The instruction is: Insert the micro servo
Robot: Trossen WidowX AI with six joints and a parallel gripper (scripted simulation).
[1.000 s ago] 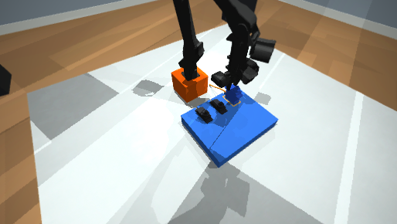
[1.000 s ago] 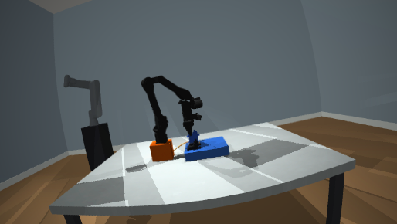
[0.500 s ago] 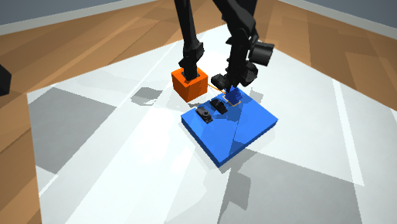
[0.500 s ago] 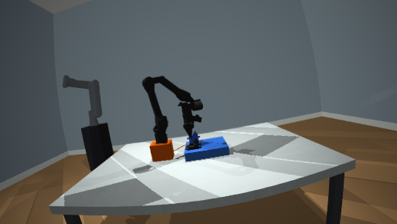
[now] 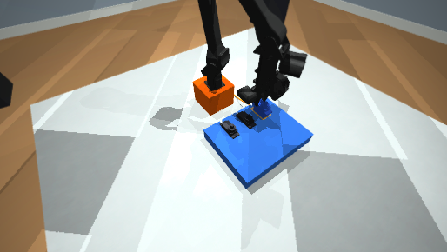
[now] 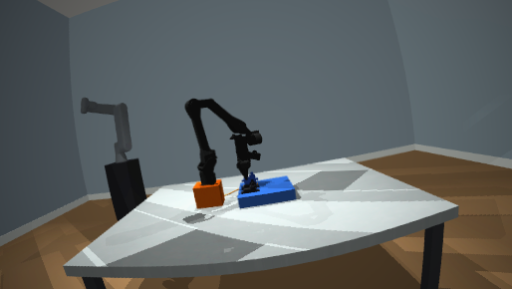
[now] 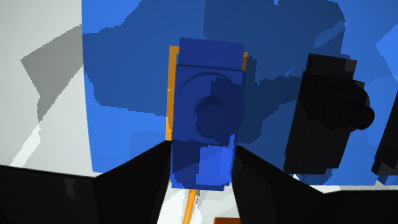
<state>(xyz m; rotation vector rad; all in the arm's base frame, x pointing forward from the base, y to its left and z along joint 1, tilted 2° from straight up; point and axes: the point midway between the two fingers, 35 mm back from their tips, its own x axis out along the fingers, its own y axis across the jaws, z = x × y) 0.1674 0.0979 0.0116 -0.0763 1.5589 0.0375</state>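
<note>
Right now my gripper tip is 13 cm short of the deck, 7 cm to the left of it and 5 cm above it.
</note>
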